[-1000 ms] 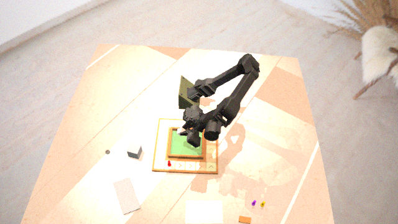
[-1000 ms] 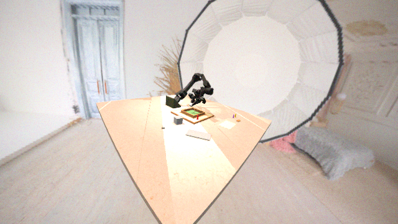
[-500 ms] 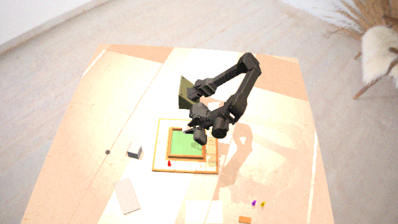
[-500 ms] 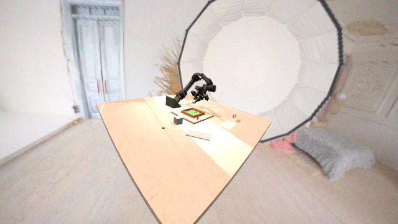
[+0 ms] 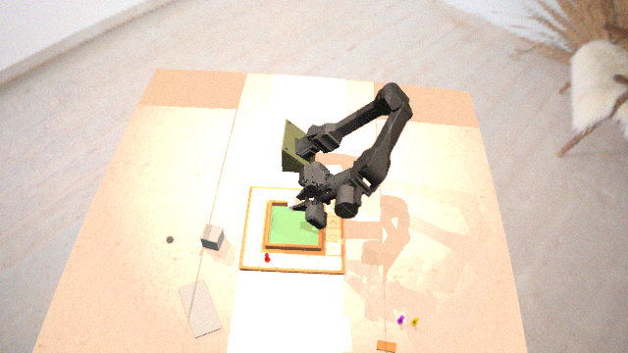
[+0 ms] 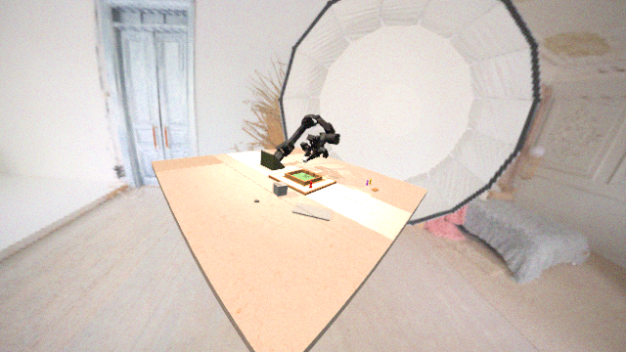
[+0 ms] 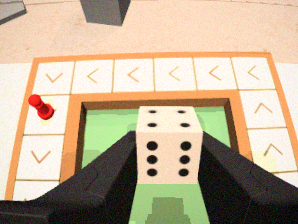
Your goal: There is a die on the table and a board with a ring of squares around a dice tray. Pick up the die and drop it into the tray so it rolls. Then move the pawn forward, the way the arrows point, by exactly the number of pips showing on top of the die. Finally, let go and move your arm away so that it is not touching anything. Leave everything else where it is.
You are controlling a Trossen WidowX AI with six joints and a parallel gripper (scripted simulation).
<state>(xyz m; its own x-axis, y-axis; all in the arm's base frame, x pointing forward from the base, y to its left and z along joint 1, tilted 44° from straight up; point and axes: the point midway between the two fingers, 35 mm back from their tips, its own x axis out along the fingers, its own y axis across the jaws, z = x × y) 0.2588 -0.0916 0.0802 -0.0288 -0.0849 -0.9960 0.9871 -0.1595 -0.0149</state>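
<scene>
My gripper tip is now right at the white die. The rest, counted from my gripper tip: red pawn (110 mm ahead, 90 mm below, 80 mm to the right); grey block (230 mm to the right, 100 mm below, 40 mm ahead); green dice tray (110 mm below).
</scene>
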